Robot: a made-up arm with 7 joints.
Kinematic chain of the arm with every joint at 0, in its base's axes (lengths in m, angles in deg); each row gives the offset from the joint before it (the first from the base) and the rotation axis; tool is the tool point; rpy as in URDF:
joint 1: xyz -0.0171 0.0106 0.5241 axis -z
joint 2: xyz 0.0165 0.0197 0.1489 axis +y
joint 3: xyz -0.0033 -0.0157 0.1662 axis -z
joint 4: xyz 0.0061 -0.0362 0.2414 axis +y
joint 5: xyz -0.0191 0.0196 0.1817 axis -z
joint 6: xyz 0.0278 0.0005 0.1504 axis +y
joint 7: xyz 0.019 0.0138 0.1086 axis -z
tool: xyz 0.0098 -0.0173 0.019 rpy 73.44 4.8 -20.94
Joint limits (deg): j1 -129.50..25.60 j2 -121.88..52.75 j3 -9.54..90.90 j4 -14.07..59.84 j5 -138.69..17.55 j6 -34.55..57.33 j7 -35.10..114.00
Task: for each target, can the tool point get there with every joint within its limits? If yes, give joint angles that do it. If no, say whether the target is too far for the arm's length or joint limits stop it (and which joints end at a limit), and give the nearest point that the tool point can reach.
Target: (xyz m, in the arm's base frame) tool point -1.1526 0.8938 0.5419
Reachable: no: too far | nearest point -0.7127 0.4913 0.5945 | short by 0.599 m
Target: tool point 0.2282 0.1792 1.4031
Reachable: yes | joints -51.72 -0.06 40.45 47.54 -111.32 46.55 44.29
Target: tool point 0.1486 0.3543 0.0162
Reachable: no: joint limits stop it (at a limit: joint 1, joint 2, joint 4, joint 5, joint 6, joint 7) | nearest point -0.4108 0.3511 0.1201 | short by 0.569 m
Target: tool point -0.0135 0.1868 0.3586
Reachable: no: joint limits stop it (at a limit: joint 1, joint 2, joint 4, joint 5, joint 6, joint 7) | nearest point -0.4104 0.3553 0.1225 | short by 0.492 m
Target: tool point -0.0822 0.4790 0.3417
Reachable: no: joint limits stop it (at a limit: joint 2, joint 4, joint 6, joint 7) | nearest point -0.1041 0.6367 0.6493 | short by 0.346 m
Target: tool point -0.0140 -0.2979 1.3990
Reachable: yes | joints -51.91 -41.39 34.24 50.52 -104.08 -15.30 17.33
